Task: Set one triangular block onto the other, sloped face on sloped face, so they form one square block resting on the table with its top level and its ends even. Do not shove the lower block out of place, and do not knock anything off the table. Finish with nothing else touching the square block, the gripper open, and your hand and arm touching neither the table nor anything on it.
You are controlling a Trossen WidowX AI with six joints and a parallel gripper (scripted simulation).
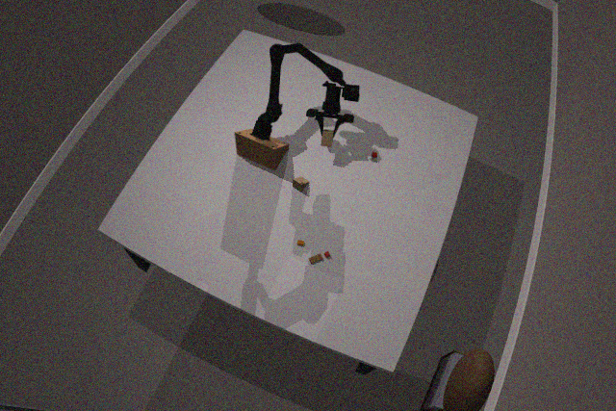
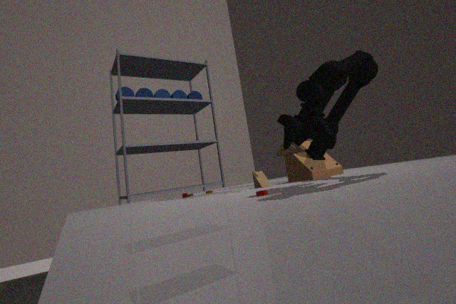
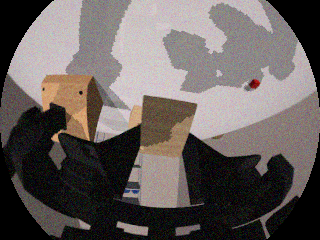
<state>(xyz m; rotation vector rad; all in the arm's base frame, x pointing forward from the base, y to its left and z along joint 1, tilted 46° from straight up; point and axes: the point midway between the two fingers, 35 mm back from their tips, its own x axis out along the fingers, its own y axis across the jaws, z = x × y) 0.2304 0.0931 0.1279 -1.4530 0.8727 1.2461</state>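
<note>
The triangular block is 10 mm behind my gripper tip, 200 mm to the right of it and 90 mm below it. From my gripper tip the other things lie so: orange piece (120 mm ahead, 410 mm to the right, 100 mm below); red bit (230 mm ahead, 400 mm to the right, 100 mm below); tan piece (210 mm ahead, 430 mm to the right, 110 mm below).
</note>
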